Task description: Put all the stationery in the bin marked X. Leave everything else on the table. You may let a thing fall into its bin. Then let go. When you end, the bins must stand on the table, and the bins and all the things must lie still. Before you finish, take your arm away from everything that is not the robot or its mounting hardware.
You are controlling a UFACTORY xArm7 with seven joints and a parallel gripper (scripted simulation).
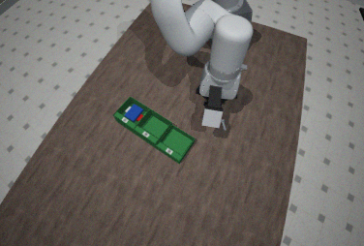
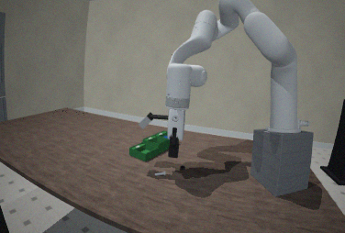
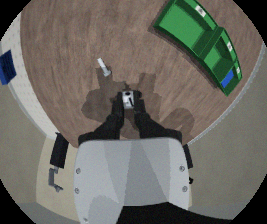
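Right now the blue block is 24 cm to the right of my hand, 7 cm ahead of it and 5 cm below it. Also, from my hand: white-grey piece: 1 cm below; then metal bolt: 7 cm below, 4 cm to the left, 3 cm ahead; then black round thing: 7 cm below, 3 cm behind, 2 cm to the right.
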